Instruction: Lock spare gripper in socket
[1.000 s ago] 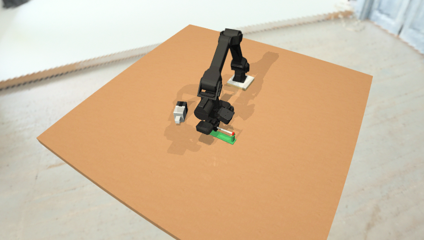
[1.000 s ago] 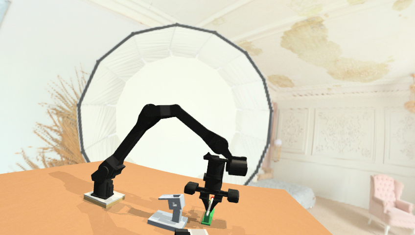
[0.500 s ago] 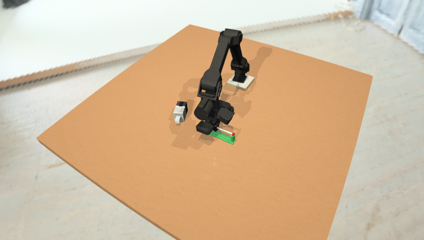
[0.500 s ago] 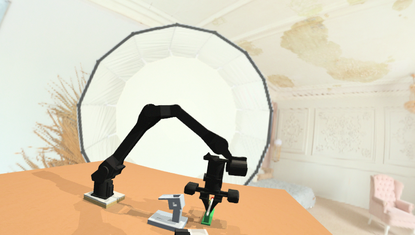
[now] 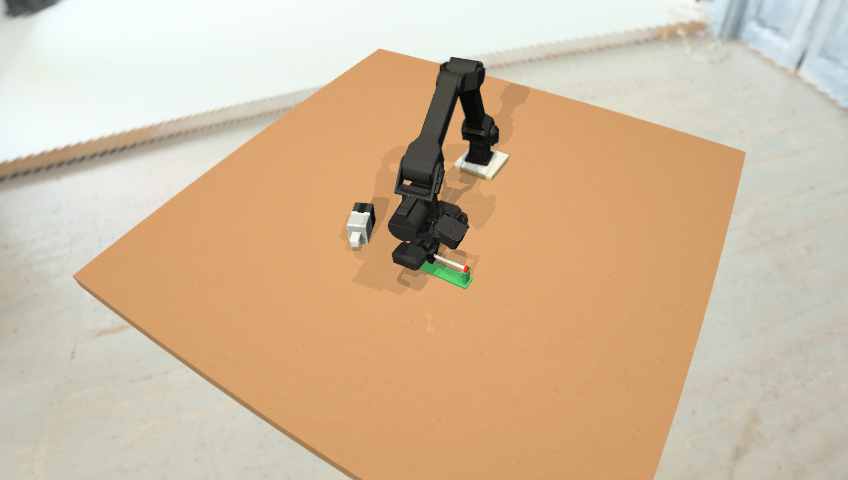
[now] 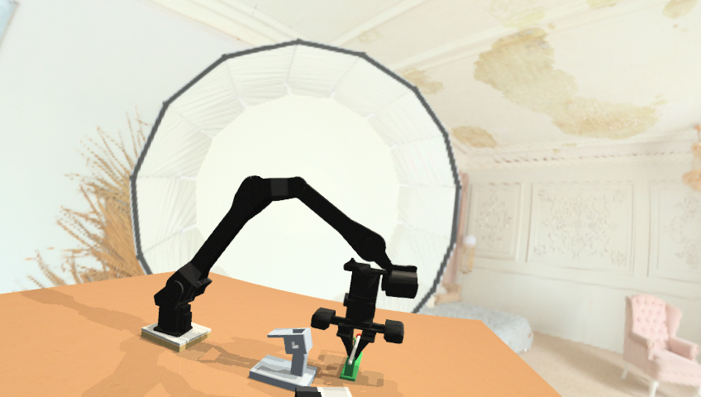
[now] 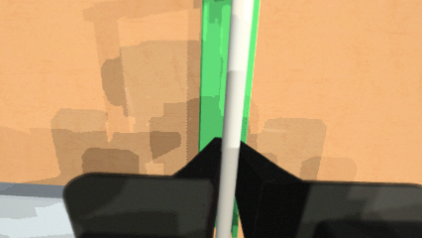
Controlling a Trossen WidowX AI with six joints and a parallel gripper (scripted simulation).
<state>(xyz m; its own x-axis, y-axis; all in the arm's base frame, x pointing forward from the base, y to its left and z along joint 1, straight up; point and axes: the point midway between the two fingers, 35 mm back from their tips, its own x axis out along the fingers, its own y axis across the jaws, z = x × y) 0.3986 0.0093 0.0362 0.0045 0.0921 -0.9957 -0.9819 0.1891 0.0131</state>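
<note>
Right now my gripper tip is 2 cm to the right of the green pin rest. From my gripper tip the other things lie so: spare gripper: 4 cm behind, 19 cm to the right, 1 cm above; then grey mount: 12 cm behind, 7 cm to the right, 3 cm above.
</note>
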